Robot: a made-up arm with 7 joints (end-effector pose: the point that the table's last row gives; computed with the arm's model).
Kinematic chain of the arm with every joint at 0, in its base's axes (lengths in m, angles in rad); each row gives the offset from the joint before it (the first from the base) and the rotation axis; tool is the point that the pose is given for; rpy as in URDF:
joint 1: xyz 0 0 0.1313 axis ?
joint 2: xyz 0 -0.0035 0.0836 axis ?
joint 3: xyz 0 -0.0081 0.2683 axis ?
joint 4: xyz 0 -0.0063 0.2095 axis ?
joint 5: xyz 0 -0.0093 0.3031 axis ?
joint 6: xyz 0 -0.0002 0.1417 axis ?
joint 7: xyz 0 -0.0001 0.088 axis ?
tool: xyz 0 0 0 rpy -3.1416 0 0
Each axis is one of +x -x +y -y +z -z.
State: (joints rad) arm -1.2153 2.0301 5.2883 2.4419 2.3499 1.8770 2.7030
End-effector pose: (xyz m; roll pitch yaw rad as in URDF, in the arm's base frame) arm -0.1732 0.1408 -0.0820 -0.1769 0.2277 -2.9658
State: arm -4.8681 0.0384 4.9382 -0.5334 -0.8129 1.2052 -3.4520
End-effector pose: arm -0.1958 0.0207 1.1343 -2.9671 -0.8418 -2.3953
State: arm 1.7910 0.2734 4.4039 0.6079 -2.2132 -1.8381 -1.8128
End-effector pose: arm 0.2307 -0.2652 0.9818 0.7953 -0.0634 -2.4387
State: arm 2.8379 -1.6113 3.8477 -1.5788 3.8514 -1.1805 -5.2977
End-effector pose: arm 0.4459 0.4229 0.6015 -2.2930 0.1236 1.4870
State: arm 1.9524 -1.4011 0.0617 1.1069 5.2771 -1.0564 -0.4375
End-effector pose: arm 0.1337 0.6493 0.7452 2.0304 -0.8565 0.1585
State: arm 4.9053 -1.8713 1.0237 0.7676 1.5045 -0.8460 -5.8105
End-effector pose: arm 0.1088 -0.9090 0.1782 -2.6491 0.7087 -1.1091
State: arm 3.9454 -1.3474 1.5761 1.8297 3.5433 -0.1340 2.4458
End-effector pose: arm 0.6040 0.1269 0.2662 -1.4315 -0.0894 2.6872
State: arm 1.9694 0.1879 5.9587 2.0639 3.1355 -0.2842 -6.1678
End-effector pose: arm -0.0714 -0.4760 0.3354 -0.0029 -0.6179 -1.5582
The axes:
joint 1: -z
joint 2: +y
joint 3: -z
joint 4: +y
joint 5: -z
joint 6: +y
joint 7: -z

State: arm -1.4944 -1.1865 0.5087 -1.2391 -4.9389 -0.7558 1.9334
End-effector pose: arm -0.3180 -0.7134 0.0775 1.2777 0.4375 1.5806
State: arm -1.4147 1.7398 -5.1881 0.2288 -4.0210 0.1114 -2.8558
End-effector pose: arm 0.2744 0.9469 0.0155 1.2641 1.0082 -0.5994
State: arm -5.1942 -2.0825 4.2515 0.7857 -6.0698 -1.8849 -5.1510
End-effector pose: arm -0.1339 0.6883 -0.2855 1.5351 -0.4067 1.5599
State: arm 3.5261 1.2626 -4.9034 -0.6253 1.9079 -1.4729 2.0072
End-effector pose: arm -0.8568 0.0890 0.4574 -0.2929 0.5131 -0.9853
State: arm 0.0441 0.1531 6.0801 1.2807 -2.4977 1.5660 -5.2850
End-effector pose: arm 0.4929 0.0854 0.8199 -2.9061 0.5850 2.3211
